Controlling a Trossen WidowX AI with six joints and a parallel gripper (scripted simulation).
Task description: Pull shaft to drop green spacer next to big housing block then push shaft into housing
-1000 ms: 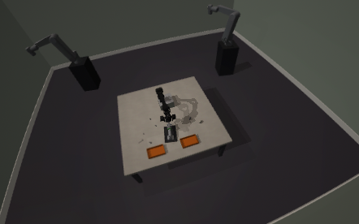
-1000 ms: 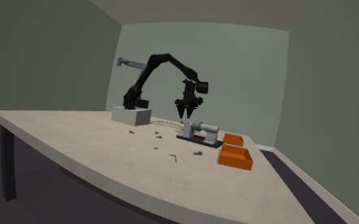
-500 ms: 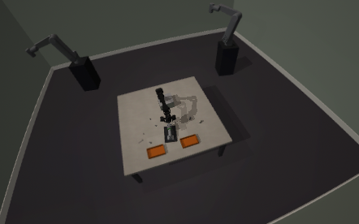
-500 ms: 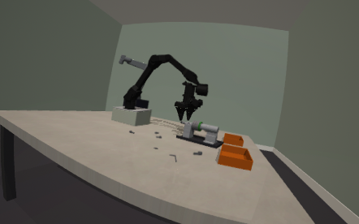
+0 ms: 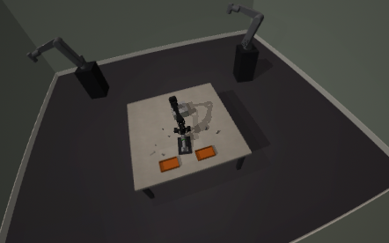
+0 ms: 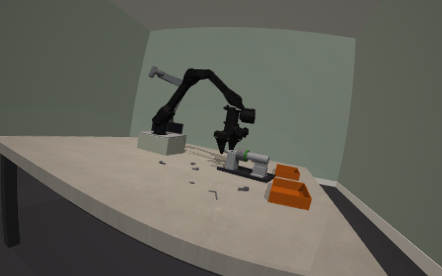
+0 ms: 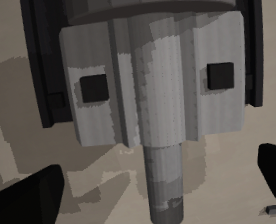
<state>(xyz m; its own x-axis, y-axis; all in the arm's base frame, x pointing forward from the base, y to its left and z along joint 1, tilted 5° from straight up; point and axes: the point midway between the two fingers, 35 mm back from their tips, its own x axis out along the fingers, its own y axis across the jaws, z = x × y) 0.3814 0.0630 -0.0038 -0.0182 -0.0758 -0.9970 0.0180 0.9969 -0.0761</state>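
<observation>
Now: the grey shaft 70 mm ahead of my gripper tip and 10 mm above it. Also, from my gripper tip: green spacer: 100 mm ahead, 10 mm above.
</observation>
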